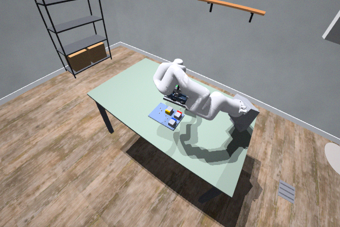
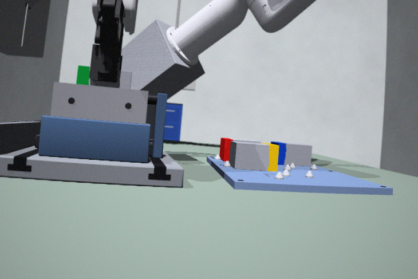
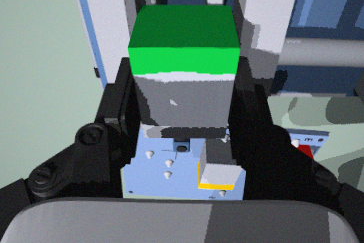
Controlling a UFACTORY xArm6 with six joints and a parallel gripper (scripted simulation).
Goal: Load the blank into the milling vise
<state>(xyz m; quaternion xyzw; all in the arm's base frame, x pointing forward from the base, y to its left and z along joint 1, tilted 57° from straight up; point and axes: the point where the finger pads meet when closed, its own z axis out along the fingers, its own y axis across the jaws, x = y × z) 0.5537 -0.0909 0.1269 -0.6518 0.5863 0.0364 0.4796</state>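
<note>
The fixed jaw is 3 cm ahead of my hand, 1 cm to the left of it and 4 cm below it. Also, from my hand: yellow-ended blank (11 cm behind, 18 cm to the left, 10 cm below); red-ended blank (20 cm behind, 16 cm to the left, 10 cm below); blue infeed plate (13 cm behind, 22 cm to the left, 12 cm below).
</note>
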